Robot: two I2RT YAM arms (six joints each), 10 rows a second.
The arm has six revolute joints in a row. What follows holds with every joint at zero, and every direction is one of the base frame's.
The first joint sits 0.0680 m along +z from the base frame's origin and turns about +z.
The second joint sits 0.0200 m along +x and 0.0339 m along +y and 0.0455 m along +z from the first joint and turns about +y.
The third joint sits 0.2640 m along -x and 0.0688 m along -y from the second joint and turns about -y.
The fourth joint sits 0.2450 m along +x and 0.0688 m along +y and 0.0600 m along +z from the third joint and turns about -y.
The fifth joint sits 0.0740 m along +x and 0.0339 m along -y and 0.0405 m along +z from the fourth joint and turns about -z.
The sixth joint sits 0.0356 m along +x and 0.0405 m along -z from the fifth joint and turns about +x.
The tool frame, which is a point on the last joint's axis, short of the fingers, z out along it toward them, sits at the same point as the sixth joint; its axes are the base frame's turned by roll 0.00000, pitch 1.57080 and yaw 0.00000 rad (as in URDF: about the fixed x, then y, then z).
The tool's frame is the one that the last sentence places.
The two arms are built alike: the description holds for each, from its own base.
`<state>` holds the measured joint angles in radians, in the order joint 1, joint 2, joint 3, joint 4, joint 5, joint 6, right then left.
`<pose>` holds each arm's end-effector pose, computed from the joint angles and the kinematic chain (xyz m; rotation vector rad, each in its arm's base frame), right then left.
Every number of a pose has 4 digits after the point. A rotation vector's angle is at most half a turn.
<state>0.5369 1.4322 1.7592 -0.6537 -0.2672 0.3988 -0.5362 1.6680 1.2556 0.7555 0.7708 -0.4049</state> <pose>0.2520 0.1609 0.4757 -0.3264 1.9589 0.8763 0.3208 -0.2195 0.3665 0.7996 1.1994 -1.2555</pose>
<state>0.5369 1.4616 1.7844 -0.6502 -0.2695 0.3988 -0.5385 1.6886 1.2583 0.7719 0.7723 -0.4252</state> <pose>0.2590 0.1652 0.4757 -0.3281 1.9596 0.8783 0.3242 -0.2226 0.3613 0.7921 1.2109 -1.2750</pose>
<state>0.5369 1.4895 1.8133 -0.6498 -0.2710 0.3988 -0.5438 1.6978 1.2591 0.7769 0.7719 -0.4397</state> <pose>0.2652 0.1690 0.4768 -0.3292 1.9582 0.8800 0.3248 -0.2254 0.3586 0.7875 1.2210 -1.2915</pose>
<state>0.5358 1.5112 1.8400 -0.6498 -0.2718 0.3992 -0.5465 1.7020 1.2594 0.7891 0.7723 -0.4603</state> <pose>0.2699 0.1714 0.4788 -0.3285 1.9531 0.8813 0.3247 -0.2266 0.3583 0.7800 1.2224 -1.3091</pose>
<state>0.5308 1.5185 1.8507 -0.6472 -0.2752 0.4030 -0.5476 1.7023 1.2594 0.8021 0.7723 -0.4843</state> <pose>0.2721 0.1709 0.4802 -0.3225 1.9481 0.8849 0.3242 -0.2268 0.3594 0.7698 1.2214 -1.3272</pose>
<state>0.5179 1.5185 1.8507 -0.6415 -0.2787 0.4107 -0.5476 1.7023 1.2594 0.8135 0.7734 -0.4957</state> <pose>0.2743 0.1676 0.4808 -0.3052 1.9446 0.8859 0.3238 -0.2266 0.3605 0.7665 1.2151 -1.3349</pose>
